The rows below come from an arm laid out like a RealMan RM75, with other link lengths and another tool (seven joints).
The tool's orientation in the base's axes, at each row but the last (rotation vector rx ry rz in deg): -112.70, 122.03, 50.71; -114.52, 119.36, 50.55; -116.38, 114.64, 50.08; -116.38, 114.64, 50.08; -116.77, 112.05, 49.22; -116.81, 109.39, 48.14; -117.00, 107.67, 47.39; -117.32, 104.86, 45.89; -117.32, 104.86, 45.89; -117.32, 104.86, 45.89; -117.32, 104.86, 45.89; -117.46, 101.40, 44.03
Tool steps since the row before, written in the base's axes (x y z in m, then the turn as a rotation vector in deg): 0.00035, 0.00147, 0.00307, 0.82, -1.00, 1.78; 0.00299, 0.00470, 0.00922, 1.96, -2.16, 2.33; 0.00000, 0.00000, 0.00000, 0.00, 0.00, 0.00; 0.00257, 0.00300, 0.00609, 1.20, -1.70, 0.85; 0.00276, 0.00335, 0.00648, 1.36, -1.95, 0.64; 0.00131, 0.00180, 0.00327, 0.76, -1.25, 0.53; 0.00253, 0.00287, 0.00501, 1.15, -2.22, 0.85; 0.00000, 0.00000, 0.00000, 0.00, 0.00, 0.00; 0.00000, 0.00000, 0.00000, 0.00, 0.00, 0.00; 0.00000, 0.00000, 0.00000, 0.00, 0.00, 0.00; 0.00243, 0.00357, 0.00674, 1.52, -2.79, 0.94; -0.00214, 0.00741, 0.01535, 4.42, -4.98, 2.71
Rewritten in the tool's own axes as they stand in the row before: -0.00274, 0.00069, -0.00193, -0.06, -0.16, -2.19; -0.00880, -0.00008, -0.00621, 0.56, -1.01, -3.55; 0.00000, 0.00000, 0.00000, 0.00, 0.00, 0.00; -0.00582, -0.00101, -0.00422, 0.96, -0.75, -1.89; -0.00634, -0.00140, -0.00432, 1.27, -0.93, -1.89; -0.00330, -0.00079, -0.00203, 0.75, -0.46, -1.28; -0.00514, -0.00189, -0.00312, 1.39, -0.64, -2.15; 0.00000, 0.00000, 0.00000, 0.00, 0.00, 0.00; 0.00000, 0.00000, 0.00000, 0.00, 0.00, 0.00; 0.00000, 0.00000, 0.00000, 0.00, 0.00, 0.00; -0.00667, -0.00191, -0.00400, 1.82, -0.90, -2.62; -0.01517, 0.00232, -0.00771, 2.79, -3.17, -5.82
